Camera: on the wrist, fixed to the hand. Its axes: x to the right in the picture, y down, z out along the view.
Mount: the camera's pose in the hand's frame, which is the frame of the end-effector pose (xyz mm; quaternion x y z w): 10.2 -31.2 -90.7 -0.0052 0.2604 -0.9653 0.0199
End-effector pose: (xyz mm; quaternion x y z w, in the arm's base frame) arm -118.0 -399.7 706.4 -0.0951 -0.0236 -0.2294 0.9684
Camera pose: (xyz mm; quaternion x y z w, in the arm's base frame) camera -122.7 -449.2 623.8 -0.0756 -0.1611 0.9642 0.1965
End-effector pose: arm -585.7 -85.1 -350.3 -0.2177 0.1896 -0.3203 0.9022
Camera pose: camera -637.5 -138.3 -411.9 0.1086 -0.0302 0.9330 0.3417
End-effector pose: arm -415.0 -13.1 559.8 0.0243 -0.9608 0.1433 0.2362
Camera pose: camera -379.9 -16.8 649.6 0.8894 0.0651 -0.2238 0.3933
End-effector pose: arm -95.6 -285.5 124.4 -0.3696 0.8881 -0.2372 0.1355
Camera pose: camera -121.9 -282.9 217.2 0.8036 0.3026 0.2271 0.4595
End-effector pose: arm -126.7 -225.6 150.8 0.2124 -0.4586 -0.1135 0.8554
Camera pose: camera -45.5 -233.6 99.4 0.4720 0.4192 -0.7750 0.0280
